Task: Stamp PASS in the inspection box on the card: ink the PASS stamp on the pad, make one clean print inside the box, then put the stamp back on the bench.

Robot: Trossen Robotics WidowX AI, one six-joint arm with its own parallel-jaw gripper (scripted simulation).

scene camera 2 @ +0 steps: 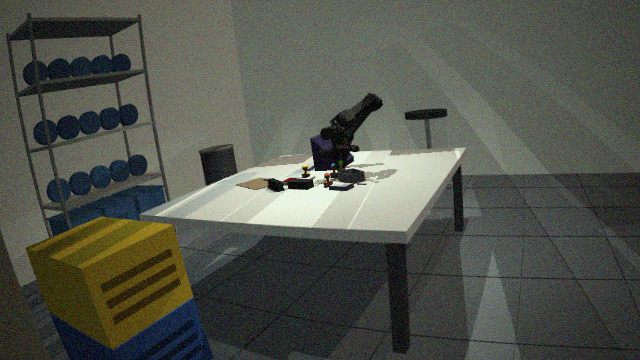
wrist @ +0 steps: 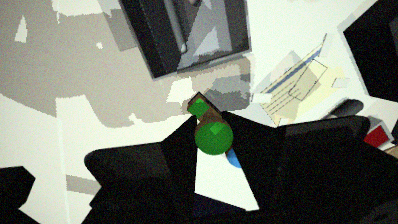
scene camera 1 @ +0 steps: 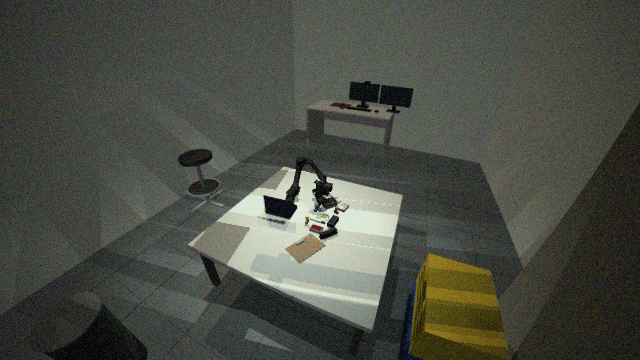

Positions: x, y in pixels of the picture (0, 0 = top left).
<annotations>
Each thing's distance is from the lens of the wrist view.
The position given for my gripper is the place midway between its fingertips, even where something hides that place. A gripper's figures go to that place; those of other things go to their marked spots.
my gripper (wrist: 209, 117): 11 cm
green stamp (wrist: 213, 135): 7 cm
pale card (wrist: 316, 77): 21 cm
The marked spots on the green stamp and the pale card are 16 cm apart.
</annotations>
